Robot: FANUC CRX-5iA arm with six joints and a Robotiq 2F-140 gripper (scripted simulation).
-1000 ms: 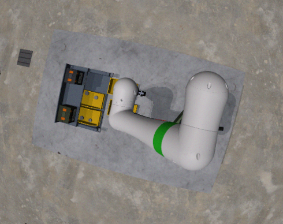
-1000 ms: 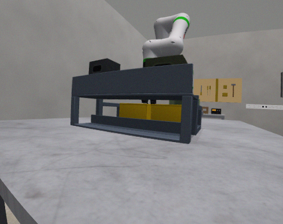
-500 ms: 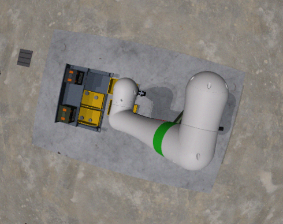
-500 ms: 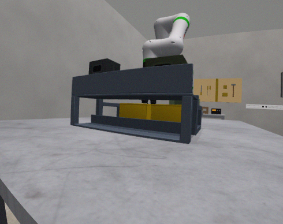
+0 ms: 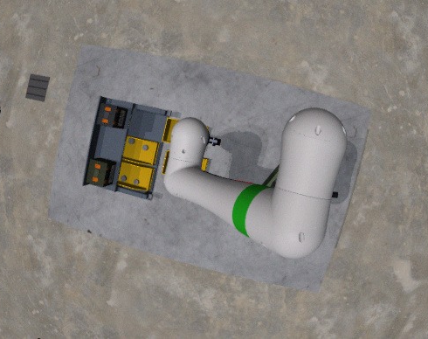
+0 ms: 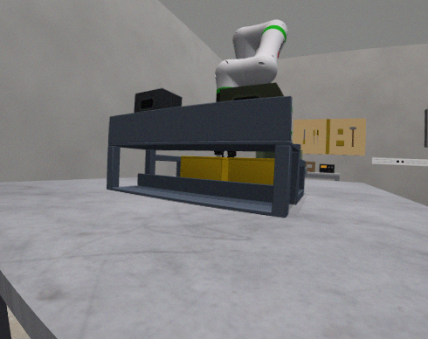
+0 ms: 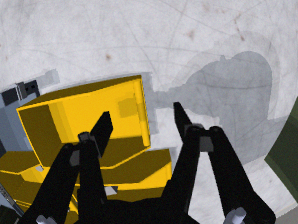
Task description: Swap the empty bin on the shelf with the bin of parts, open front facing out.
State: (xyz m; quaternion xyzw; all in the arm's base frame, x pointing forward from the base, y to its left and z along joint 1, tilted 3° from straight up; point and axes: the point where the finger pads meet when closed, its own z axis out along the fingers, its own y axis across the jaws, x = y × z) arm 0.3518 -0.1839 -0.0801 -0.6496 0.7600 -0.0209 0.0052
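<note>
The grey part is 12 cm ahead of my hand, 9 cm to the left of it and 4 cm below it. From my hand the other things lie so: dark shelf (31 cm ahead, 6 cm to the left, 1 cm above); then black box (36 cm ahead, 10 cm above, 6 cm to the right).
</note>
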